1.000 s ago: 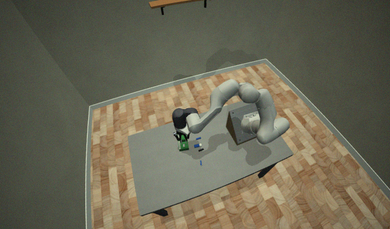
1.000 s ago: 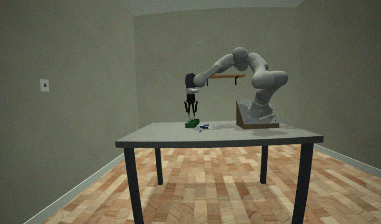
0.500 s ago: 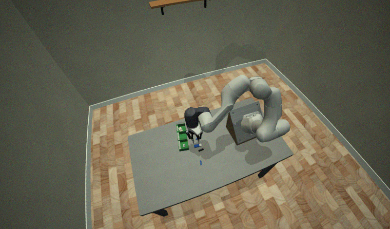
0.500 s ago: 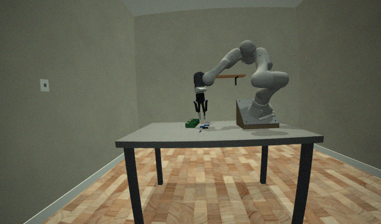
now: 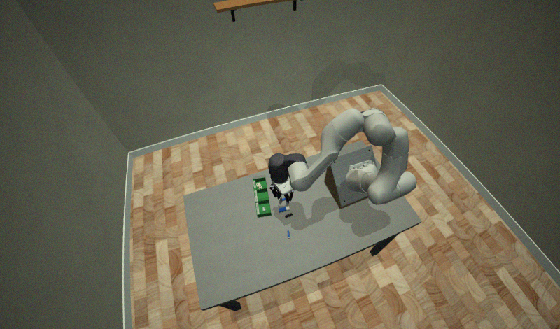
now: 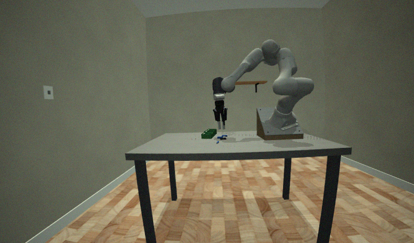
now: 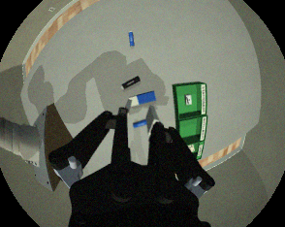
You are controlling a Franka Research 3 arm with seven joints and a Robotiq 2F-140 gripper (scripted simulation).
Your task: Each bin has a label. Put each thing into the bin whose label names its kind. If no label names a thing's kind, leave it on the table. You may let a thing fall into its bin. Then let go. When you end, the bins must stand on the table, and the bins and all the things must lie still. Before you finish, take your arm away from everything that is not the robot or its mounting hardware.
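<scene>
Now: hand 10 cm above the blue-and-white piece. The rest, counted from my hand: green bin: 9 cm ahead, 13 cm to the right, 9 cm below; then black piece: 5 cm to the left, 10 cm below; then pale grey piece: 11 cm ahead, 5 cm to the right, 9 cm below.
</scene>
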